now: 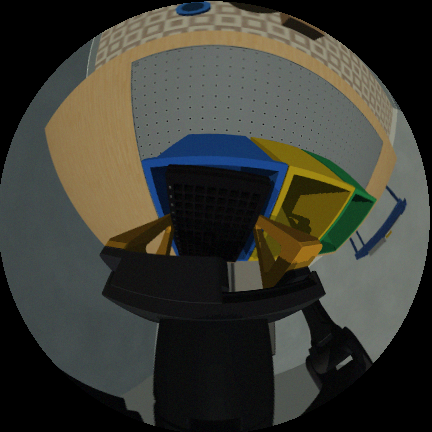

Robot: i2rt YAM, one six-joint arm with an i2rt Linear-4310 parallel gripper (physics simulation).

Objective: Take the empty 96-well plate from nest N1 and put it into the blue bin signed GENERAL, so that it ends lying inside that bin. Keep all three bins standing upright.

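Frame: origin at the arm's base, x ahead, y down, z left, level; millimetres.
Seen in the pictures: gripper, fingertip midpoint: (213, 217).
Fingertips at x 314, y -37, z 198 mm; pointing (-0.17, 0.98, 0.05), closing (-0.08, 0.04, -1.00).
Pixels of each thing's top centre, then the offset from my fingertips to it. Level surfaces: height alone.
- dark 96-well plate at its top centre: (210, 235) dx -11, dy -15, dz +3 mm
- blue bin at its top centre: (212, 229) dx -28, dy +7, dz +3 mm
- yellow bin at its top centre: (301, 230) dx -40, dy +7, dz -128 mm
- green bin at its top centre: (343, 229) dx -53, dy +7, dz -259 mm
- grey perforated board at its surface level: dy +186 mm
- wooden table at its surface level: dy +199 mm
The dark 96-well plate (220, 205) is held between the two orange fingers of my gripper (213, 217), which is shut on it. The plate looks almost black, with its grid of wells showing. It hangs over the opening of the blue bin (215, 147), and the bin's rim shows around its far edge and sides. How deep the plate is relative to the rim cannot be told. The blue bin stands upright; its sign does not show, and its near part is hidden by the plate and gripper.
A yellow bin (320, 171) stands upright right beside the blue bin, and a green bin (352, 220) stands beyond it at the right. A grey perforated board (215, 85) lies behind the bins on the wooden table (90, 145). A blue handle-like frame (382, 235) shows at the far right.
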